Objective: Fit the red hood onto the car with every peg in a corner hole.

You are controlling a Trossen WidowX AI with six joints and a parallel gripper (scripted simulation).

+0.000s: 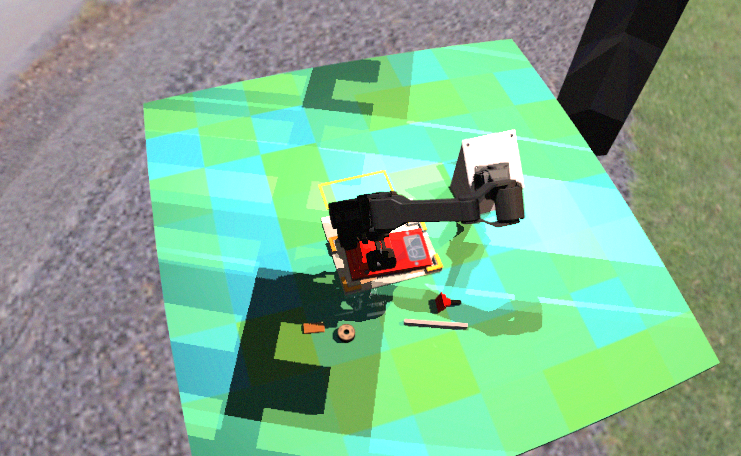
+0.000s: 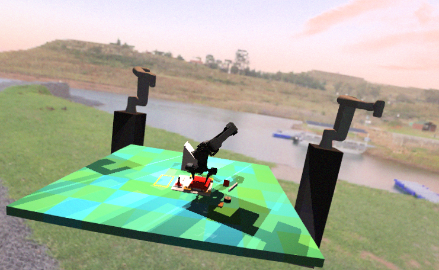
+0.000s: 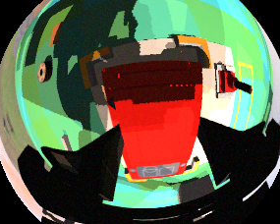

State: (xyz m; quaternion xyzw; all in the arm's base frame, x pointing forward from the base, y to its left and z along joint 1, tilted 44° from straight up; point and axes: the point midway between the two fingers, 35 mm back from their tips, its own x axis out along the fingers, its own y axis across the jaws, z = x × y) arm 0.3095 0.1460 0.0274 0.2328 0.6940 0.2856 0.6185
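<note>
Now: gripper tip right at the red hood. Round my gripper tip: grey rod 200 mm to the left, 110 mm behind, 30 mm below; then orange block 170 mm ahead, 160 mm to the left, 30 mm below.
</note>
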